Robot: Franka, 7 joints.
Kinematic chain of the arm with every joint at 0, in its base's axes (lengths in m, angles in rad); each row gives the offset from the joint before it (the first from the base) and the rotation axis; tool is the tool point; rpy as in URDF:
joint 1: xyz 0 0 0.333 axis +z
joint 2: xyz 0 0 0 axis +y
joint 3: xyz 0 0 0.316 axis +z
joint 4: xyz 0.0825 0 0 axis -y
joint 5: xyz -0.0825 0 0.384 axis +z
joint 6: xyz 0 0 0 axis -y
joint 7: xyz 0.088 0 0 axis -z
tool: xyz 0 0 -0.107 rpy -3.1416 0 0
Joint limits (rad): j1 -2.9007..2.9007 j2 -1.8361..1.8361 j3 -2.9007..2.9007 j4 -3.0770..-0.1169 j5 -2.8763..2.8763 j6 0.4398..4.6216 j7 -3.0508..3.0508
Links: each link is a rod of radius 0.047 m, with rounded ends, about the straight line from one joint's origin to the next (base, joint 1, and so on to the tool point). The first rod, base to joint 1, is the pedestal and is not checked.
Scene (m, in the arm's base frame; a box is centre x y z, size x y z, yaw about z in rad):
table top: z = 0
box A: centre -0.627 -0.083 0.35 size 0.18 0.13 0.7 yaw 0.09
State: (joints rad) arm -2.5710 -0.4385 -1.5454 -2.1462 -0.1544 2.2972 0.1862
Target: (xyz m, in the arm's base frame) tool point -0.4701 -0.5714 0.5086
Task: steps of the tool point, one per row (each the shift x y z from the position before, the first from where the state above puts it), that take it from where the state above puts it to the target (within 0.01 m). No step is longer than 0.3 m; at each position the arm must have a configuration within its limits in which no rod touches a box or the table.
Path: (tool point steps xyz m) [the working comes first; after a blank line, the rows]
Joints at the target: -1.7478 0.5460 -0.6714 -1.4332 -0.1719 2.5709 0.1862
Straight joint move there: touches box A.

1: -0.0446 0.0123 0.1346
2: -0.0032 -0.0211 0.1488
3: 0.0478 -0.0469 0.1382
4: 0.0941 -0.0600 0.1040
5: -0.1732 -0.1490 0.0125
6: -0.1286 -0.1954 -0.0391
7: -0.0648 -0.2173 -0.0913
8: 0.0067 -0.2076 -0.1381
9: 0.0724 -0.1655 -0.1745

